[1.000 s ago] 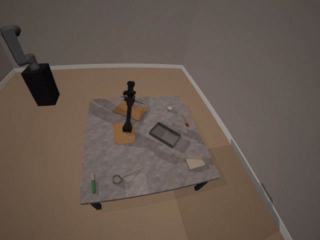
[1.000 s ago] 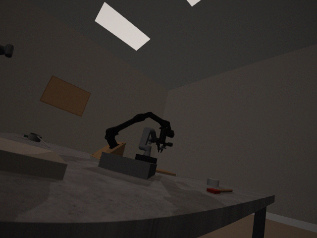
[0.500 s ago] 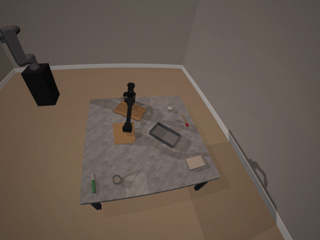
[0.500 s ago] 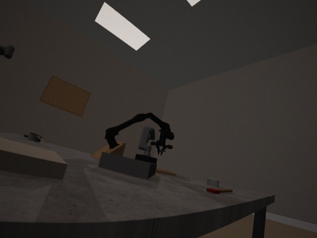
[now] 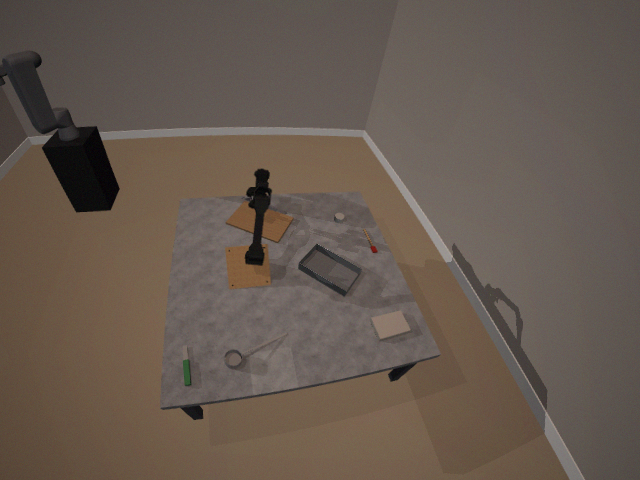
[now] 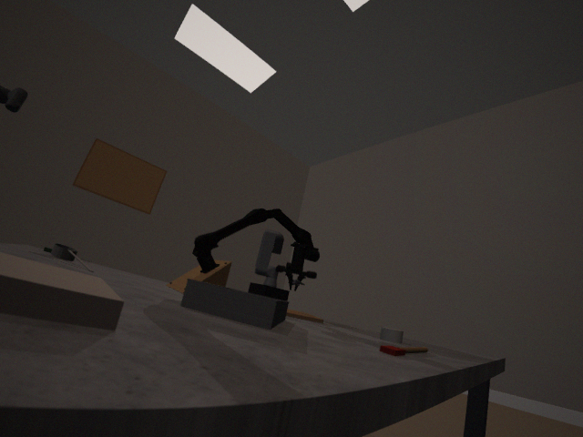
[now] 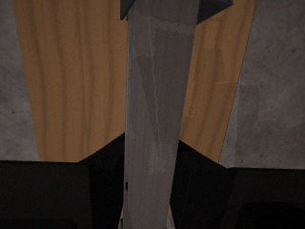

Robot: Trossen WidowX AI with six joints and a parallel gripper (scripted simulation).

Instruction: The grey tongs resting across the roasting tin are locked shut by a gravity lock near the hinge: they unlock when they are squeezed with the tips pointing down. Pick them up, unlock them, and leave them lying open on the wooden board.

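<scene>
The wooden board lies 100 mm below my gripper tip and 10 mm to the right of it. The rest, counted from my gripper tip: grey roasting tin 440 mm to the right, 350 mm ahead, 80 mm below; then white cylinder 520 mm ahead, 90 mm below, 30 mm to the right; then red-handled tool 670 mm ahead, 260 mm to the right, 100 mm below.
</scene>
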